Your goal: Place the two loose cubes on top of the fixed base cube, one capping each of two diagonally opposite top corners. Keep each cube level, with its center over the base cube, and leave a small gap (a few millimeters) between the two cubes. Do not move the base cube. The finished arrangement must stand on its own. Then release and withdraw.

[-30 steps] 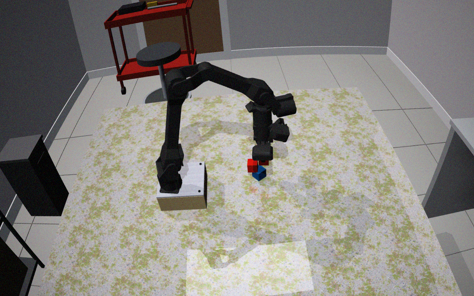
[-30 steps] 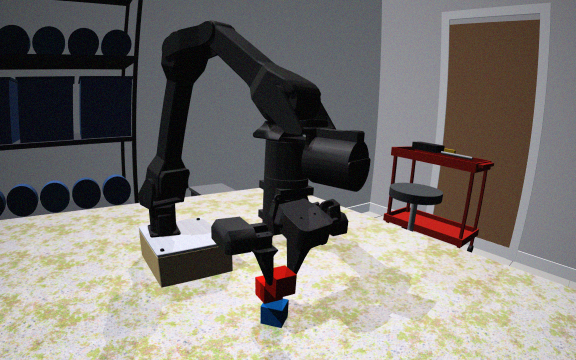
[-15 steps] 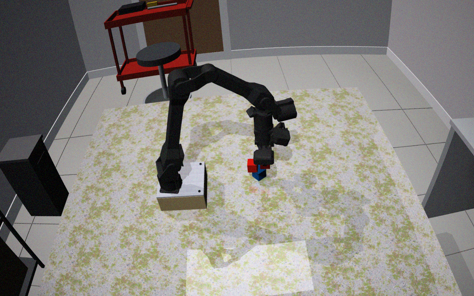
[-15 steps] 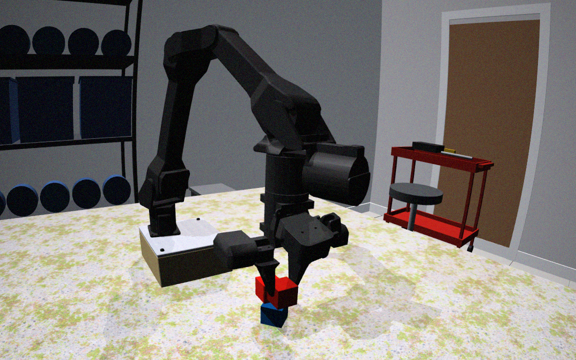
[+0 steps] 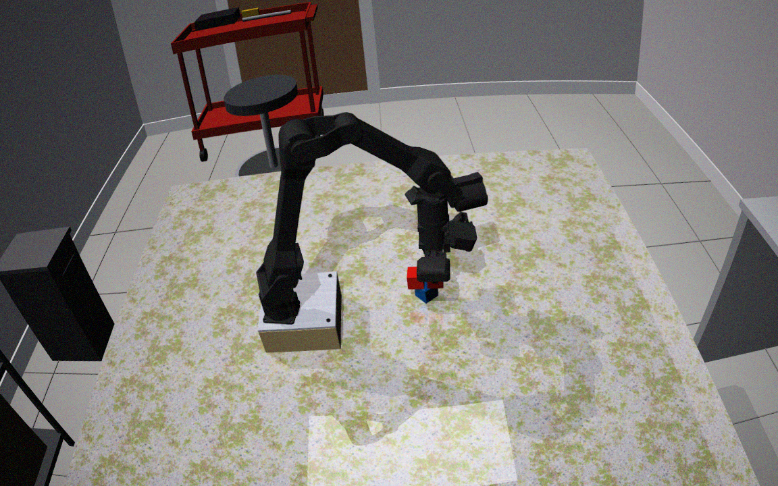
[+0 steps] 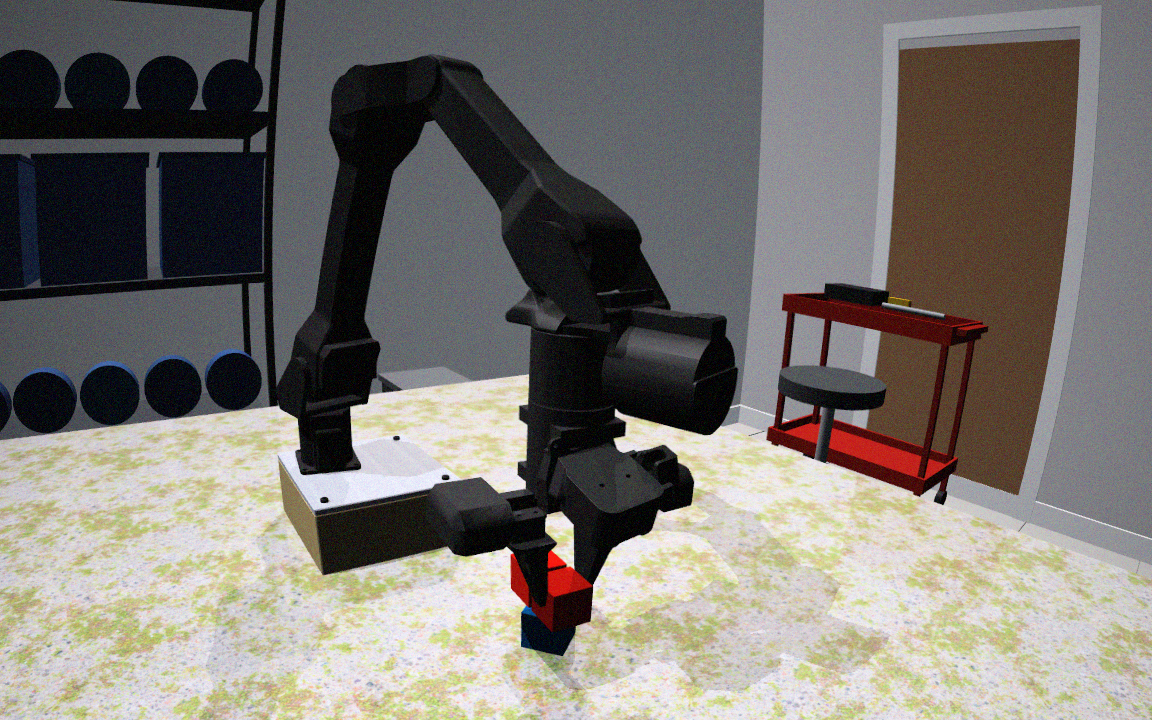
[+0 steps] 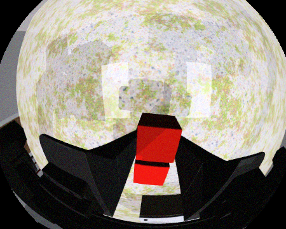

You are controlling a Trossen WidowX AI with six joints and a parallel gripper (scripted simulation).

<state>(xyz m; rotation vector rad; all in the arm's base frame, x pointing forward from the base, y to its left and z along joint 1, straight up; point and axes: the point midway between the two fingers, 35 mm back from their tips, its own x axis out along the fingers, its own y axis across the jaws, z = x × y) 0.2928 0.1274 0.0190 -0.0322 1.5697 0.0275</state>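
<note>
The blue cube is 4 cm below my gripper tip and 2 cm behind it.
</note>
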